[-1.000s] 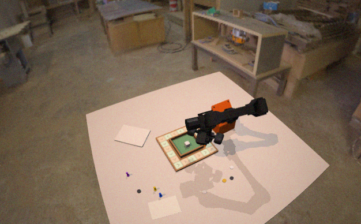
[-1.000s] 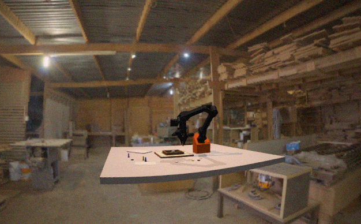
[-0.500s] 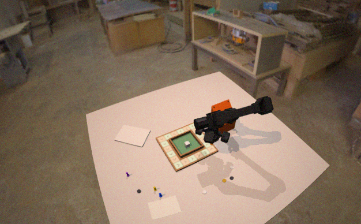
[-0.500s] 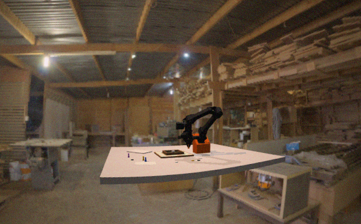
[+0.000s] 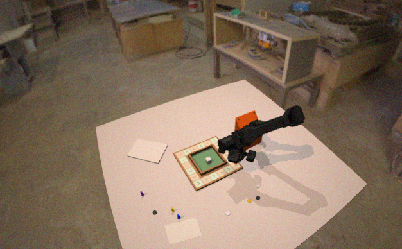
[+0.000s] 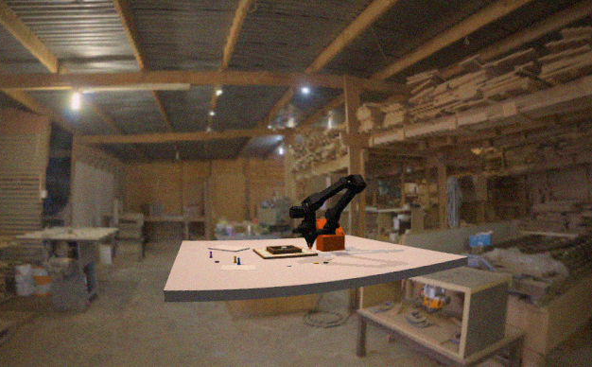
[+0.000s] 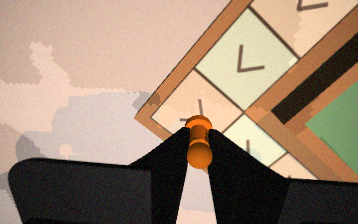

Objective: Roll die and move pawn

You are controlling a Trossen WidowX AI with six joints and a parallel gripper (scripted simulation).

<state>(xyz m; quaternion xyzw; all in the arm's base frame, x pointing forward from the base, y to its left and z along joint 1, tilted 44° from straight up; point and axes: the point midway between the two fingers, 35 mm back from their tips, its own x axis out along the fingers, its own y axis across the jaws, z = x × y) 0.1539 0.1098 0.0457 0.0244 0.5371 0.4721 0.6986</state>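
Now: gripper tip 110 mm short of the white die, 90 mm to the left of it and 20 mm above it. Also, from my gripper tip: yellow pawn (400 mm ahead, 90 mm to the left, 30 mm below); then orange pawn (10 mm above); then green dice tray (120 mm ahead, 110 mm to the right, 40 mm below).
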